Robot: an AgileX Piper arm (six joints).
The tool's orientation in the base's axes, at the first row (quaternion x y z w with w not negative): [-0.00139, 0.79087, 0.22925, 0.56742]
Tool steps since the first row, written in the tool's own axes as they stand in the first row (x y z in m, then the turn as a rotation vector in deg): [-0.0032, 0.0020, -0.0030, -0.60, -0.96, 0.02]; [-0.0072, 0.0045, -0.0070, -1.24, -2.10, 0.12]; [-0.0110, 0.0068, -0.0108, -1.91, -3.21, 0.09]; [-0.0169, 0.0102, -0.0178, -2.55, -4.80, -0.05]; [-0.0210, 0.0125, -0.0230, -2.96, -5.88, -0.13]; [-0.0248, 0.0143, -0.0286, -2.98, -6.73, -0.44]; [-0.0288, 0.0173, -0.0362, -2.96, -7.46, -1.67]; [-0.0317, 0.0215, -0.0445, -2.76, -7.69, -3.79]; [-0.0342, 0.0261, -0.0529, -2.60, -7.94, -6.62]
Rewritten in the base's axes. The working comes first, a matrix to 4 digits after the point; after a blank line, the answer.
The tool's axes in the first row as the columns of a matrix, in the base's axes (used below as rounded here):
[-0.3561, -0.2624, 0.8969]
[0.2580, 0.8949, 0.3642]
[-0.8981, 0.3610, -0.2510]

[-0.0021, -0.0001, 0.0043, 0.48, -1.01, 0.19]; [-0.0049, -0.0004, 0.0098, 1.10, -2.16, 0.33]; [-0.0076, -0.0007, 0.0150, 1.60, -3.33, 0.53]; [-0.0126, -0.0017, 0.0233, 2.12, -4.97, 0.57]; [-0.0164, -0.0026, 0.0291, 2.48, -6.07, 0.57]; [-0.0206, -0.0040, 0.0346, 2.43, -6.95, 0.36]; [-0.0268, -0.0051, 0.0412, 1.51, -8.05, 0.38]; [-0.0343, -0.0051, 0.0474, -0.40, -8.97, 0.65]; [-0.0421, -0.0047, 0.0534, -2.93, -10.19, 1.13]
